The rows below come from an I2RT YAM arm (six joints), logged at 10 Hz.
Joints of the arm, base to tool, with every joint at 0 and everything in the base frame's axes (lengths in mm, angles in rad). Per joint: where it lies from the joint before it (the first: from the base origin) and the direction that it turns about. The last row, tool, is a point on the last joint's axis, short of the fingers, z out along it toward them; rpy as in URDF.
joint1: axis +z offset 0 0 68
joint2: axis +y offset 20 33.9 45.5
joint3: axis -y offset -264 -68.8 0
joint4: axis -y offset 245 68.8 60
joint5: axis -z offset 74 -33.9 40.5
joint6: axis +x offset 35.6 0 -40.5
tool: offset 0 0 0 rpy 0 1.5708 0
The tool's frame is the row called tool.
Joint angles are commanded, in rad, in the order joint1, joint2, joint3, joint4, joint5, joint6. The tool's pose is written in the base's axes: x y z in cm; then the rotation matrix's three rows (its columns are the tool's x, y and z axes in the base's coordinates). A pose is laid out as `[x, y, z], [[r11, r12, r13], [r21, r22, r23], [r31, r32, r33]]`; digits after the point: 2 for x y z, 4 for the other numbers.
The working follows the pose.
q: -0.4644 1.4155 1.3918 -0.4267 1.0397 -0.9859
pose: [26.20, -16.56, 38.84], [[-0.9827, 0.1839, 0.0215], [0.0200, 0.2206, -0.9752], [-0.1841, -0.9579, -0.2205]]
Where each joint sits with the arm in this pose, in the base's axes (m; each line is computed from the numbers above, not from the rounded line before):
joint1: 0.0000 0.0000 0.0680
joint2: 0.0331 0.0214 0.1135
joint3: -0.0343 -0.0219 0.3743
joint4: 0.2168 -0.0707 0.4285
joint5: 0.2770 -0.1387 0.4327
joint6: 0.2620 -0.1656 0.3884
the tool: 0.2620 -0.1656 0.3884

